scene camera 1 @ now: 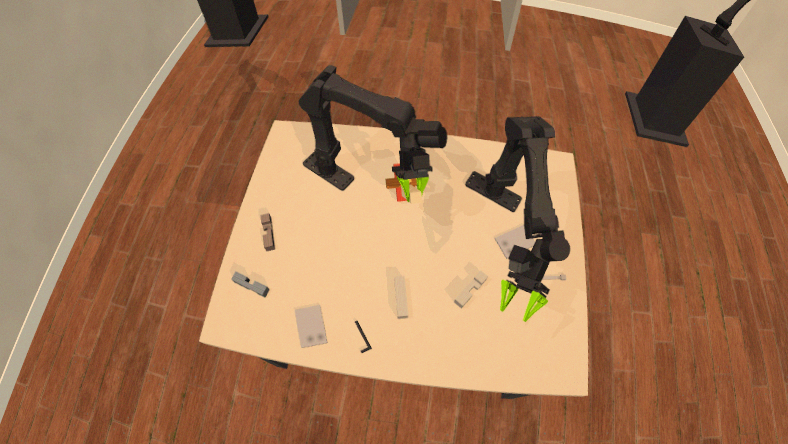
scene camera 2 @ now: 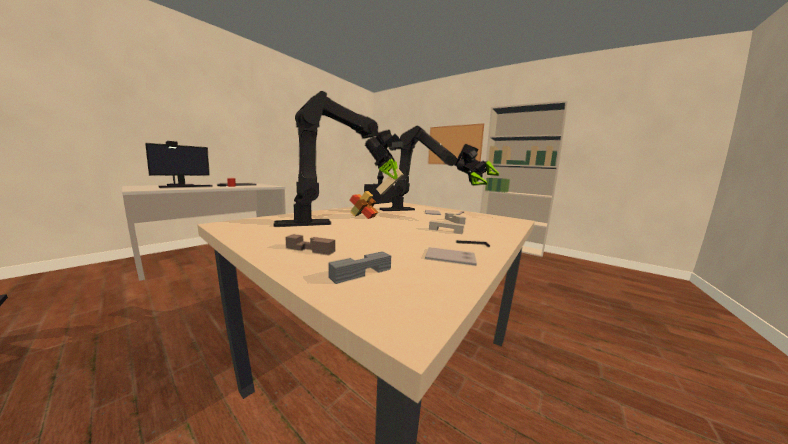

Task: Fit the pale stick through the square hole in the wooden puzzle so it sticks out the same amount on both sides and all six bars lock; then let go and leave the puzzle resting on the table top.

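Places are measured from the left arm's base along level axes (x right, y ahead, z up), in metres.
Pixels of known places: left gripper, fingertip midpoint: (scene camera 1: 512, 316) (scene camera 2: 493, 178); right gripper, fingertip midpoint: (scene camera 1: 414, 200) (scene camera 2: 397, 179); left arm's base, link origin: (scene camera 1: 493, 192) (scene camera 2: 397, 209); right arm's base, link origin: (scene camera 1: 328, 171) (scene camera 2: 303, 223).
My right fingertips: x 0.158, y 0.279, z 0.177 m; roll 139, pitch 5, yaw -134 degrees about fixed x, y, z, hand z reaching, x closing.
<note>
For each thing: its top centre in the pictures, then the offset to it from my right fingertips.
- brown notched bar, top centre: (scene camera 2: 310, 238) (scene camera 1: 266, 229) dx +0.385, dy +0.280, dz -0.146 m
- grey plate, top centre: (scene camera 2: 450, 254) (scene camera 1: 310, 326) dx +0.072, dy +0.439, dz -0.171 m
- black hex key, top centre: (scene camera 1: 359, 336) (scene camera 2: 473, 242) dx -0.066, dy +0.381, dz -0.169 m
The wooden puzzle (scene camera 1: 400, 195) (scene camera 2: 363, 204), of red, orange, brown and yellow bars, is on the table between the two arm bases, partly hidden in scene camera 1 by the right arm. The pale stick (scene camera 2: 387, 185) slants down from my right gripper (scene camera 1: 415, 196) (scene camera 2: 393, 174) toward the puzzle; its lower end is close to the puzzle, but whether it enters the square hole cannot be told. My right gripper is shut on the stick's upper part, above and beside the puzzle. My left gripper (scene camera 1: 513, 313) (scene camera 2: 491, 179) is open and empty, far from the puzzle, above the table's right side.
A brown notched bar (scene camera 1: 267, 234) (scene camera 2: 322, 245) and a blue-grey one (scene camera 1: 250, 284) (scene camera 2: 360, 267) lie at the left. A grey plate (scene camera 1: 311, 325) (scene camera 2: 450, 256), a black hex key (scene camera 1: 362, 335) (scene camera 2: 472, 242) and pale grey bars (scene camera 1: 400, 297) (scene camera 1: 470, 289) lie nearer the front. Another plate (scene camera 1: 512, 238) lies beneath the left arm.
</note>
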